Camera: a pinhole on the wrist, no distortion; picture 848 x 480 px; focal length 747.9 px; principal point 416.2 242.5 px. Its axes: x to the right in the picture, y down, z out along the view. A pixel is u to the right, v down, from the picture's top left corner.
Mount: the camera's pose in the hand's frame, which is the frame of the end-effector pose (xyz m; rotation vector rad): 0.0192 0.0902 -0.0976 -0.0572 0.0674 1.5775
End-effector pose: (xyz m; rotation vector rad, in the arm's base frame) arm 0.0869 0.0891 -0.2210 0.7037 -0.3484 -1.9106
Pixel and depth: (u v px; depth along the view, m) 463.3 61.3 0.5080
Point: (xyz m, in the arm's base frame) -0.0868 -0.1403 0.1386
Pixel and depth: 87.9 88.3 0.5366
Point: -0.3071 -0.0201 0.0408
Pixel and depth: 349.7 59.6 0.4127
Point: -0.0807 -0.0811 0.0349
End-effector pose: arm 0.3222 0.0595 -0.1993 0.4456 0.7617 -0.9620
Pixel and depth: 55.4 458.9 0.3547
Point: 0.3509 -0.0974 0.0390
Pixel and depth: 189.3 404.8 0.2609
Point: 0.4009 -0.0138 -0.0605
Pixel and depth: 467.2 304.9 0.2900
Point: 0.5066 0.0066 -0.0692
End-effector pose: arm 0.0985 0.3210 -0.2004 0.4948 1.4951 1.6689
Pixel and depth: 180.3 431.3 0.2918
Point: 0.2729 0.4074 -0.1250
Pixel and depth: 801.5 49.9 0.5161
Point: 0.1810 0.7048 0.2274
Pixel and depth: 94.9 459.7 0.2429
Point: 0.2404 0.3790 -0.1513
